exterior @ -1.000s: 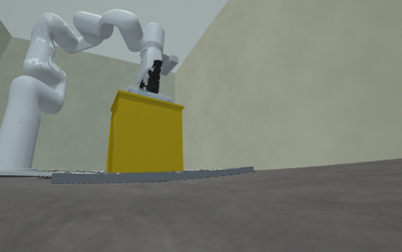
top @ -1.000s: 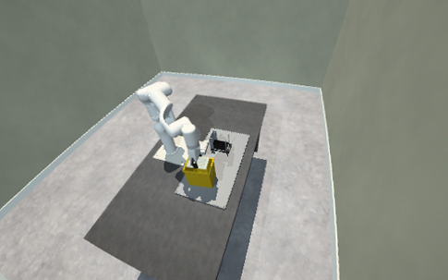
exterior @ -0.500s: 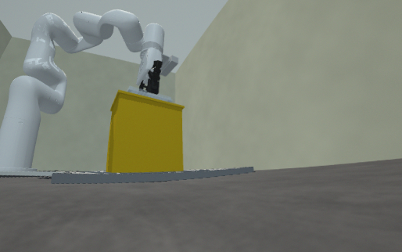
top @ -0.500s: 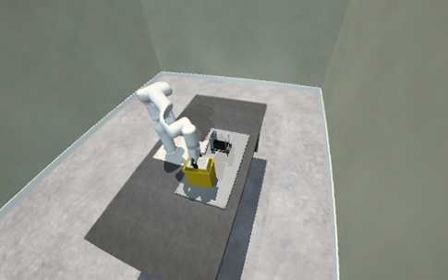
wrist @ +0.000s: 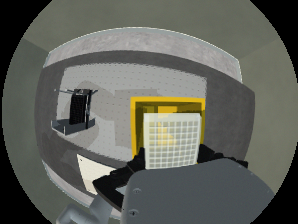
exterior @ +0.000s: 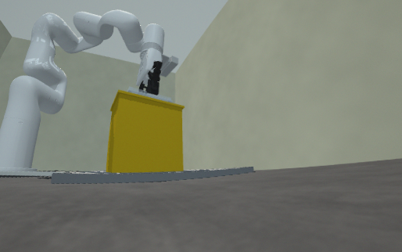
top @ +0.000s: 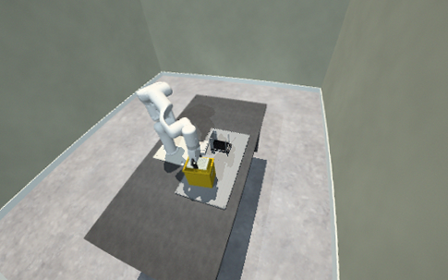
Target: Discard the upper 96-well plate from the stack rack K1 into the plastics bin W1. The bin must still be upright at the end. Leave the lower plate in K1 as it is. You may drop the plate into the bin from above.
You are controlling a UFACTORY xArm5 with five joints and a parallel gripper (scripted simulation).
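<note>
My hand is 1 cm above the 96-well plate. The rest, counted from my hand: yellow plastics bin W1: 12 cm below; K1 label: 6 cm ahead, 34 cm to the left, 20 cm below.
</note>
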